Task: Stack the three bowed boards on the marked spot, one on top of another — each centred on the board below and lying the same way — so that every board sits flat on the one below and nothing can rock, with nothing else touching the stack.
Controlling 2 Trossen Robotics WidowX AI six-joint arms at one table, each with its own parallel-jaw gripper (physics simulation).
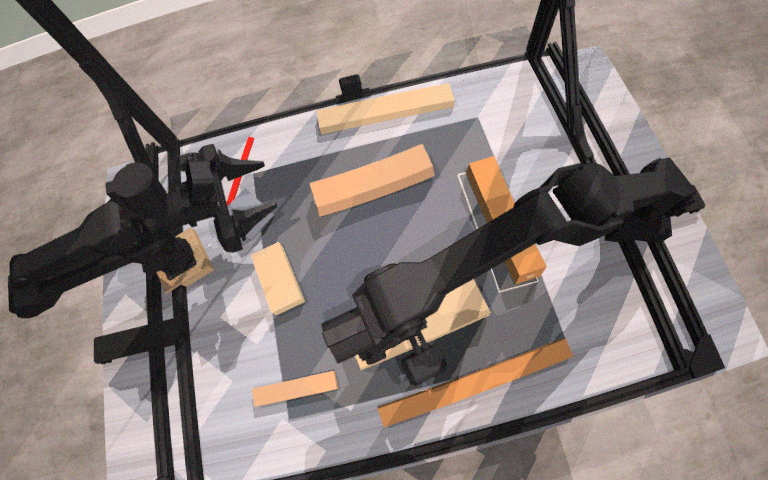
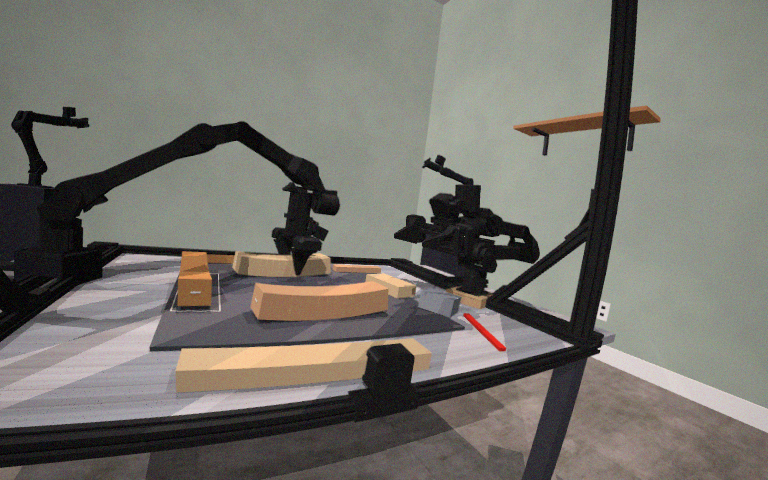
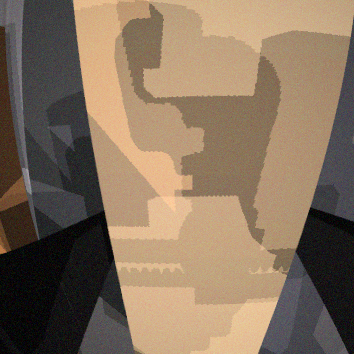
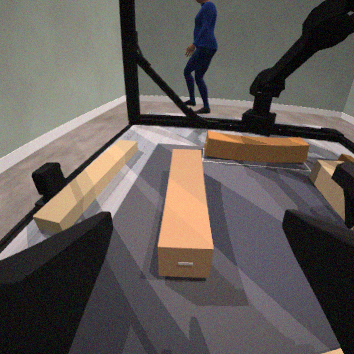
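Pixels of known places: left gripper, between the fingertips: (image 2: 290,271) (image 3: 202,212); right gripper, between the fingertips: (image 1: 270,183) (image 2: 407,239) (image 4: 198,219); left arm's base, origin of its link: (image 1: 643,207) (image 2: 60,249) (image 4: 259,113); right arm's base, origin of its link: (image 1: 177,259) (image 2: 472,291).
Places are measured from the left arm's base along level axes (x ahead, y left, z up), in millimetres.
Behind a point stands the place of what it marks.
Observation:
An orange bowed board (image 1: 503,214) (image 2: 194,281) @[x 302, y -65, z -4 mm] (image 4: 256,147) @[x 277, y 48, z -17 mm] lies inside the white marked outline (image 1: 469,206) @[x 315, y 13, z -51 mm] (image 2: 218,290) @[x 298, y 52, z -51 mm] (image 4: 253,164) @[x 294, y 52, z -52 mm]. A second bowed board (image 1: 373,180) @[x 504, y -1, z -9 mm] (image 2: 320,300) @[x 505, y -42, z -17 mm] (image 4: 185,204) @[x 547, y 12, z -8 mm] lies on the dark mat, arched upward. A pale bowed board (image 1: 458,310) @[x 322, y 228, z -6 mm] (image 2: 263,264) @[x 348, y 198, z -20 mm] (image 3: 211,70) @[x 454, y 299, z -5 mm] (image 4: 326,182) @[x 343, y 195, z -23 mm] lies at the mat's near side. My left gripper (image 1: 396,350) (image 2: 299,262) @[x 404, y 267, z -44 mm] (image 3: 202,212) @[x 404, y 267, z -44 mm] is open and lowered over the pale board, one finger on each side. My right gripper (image 1: 265,187) @[x 659, y 76, z 90 mm] (image 4: 198,219) @[x 659, y 76, z 90 mm] is open and empty at the left edge, above the table.
A long pale plank (image 1: 384,109) @[x 513, y -189, z -33 mm] (image 2: 287,364) @[x 486, y -234, z -33 mm] (image 4: 84,186) @[x 570, y -170, z -33 mm] lies at the back edge. A short pale block (image 1: 277,277) @[x 652, y 209, z -24 mm] (image 2: 392,285) @[x 655, y 159, z -27 mm], a small orange plank (image 1: 294,388) @[x 581, y 396, z -36 mm], a long orange plank (image 1: 477,381) @[x 276, y 338, z -33 mm] and a red stick (image 1: 240,169) (image 2: 484,331) @[x 805, y -33, z -51 mm] lie around. A black frame surrounds the table.

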